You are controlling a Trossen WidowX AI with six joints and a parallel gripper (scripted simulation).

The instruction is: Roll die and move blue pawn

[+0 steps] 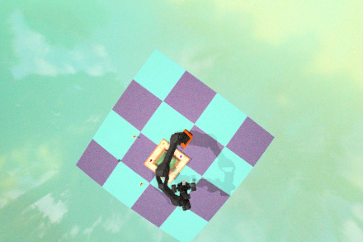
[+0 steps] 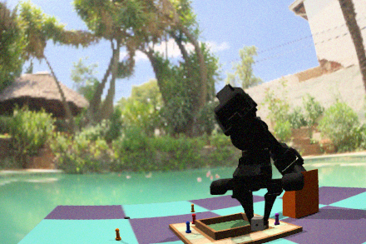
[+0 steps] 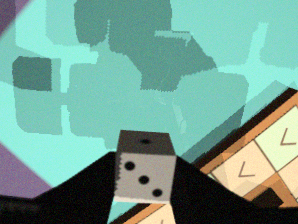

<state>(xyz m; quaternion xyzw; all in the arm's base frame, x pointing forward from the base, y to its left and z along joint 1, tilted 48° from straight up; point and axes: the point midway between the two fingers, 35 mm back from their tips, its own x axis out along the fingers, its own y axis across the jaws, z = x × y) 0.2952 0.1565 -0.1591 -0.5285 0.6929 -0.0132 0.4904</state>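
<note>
Right now the blue pawn is 23 cm to the right of my gripper tip, 9 cm ahead of it and 4 cm below it. Also, from my gripper tip: white die: right at my gripper tip; then green-floored tray: 21 cm to the right, 7 cm below, 3 cm behind; then purple pawn: 15 cm to the right, 14 cm behind, 4 cm below.
</note>
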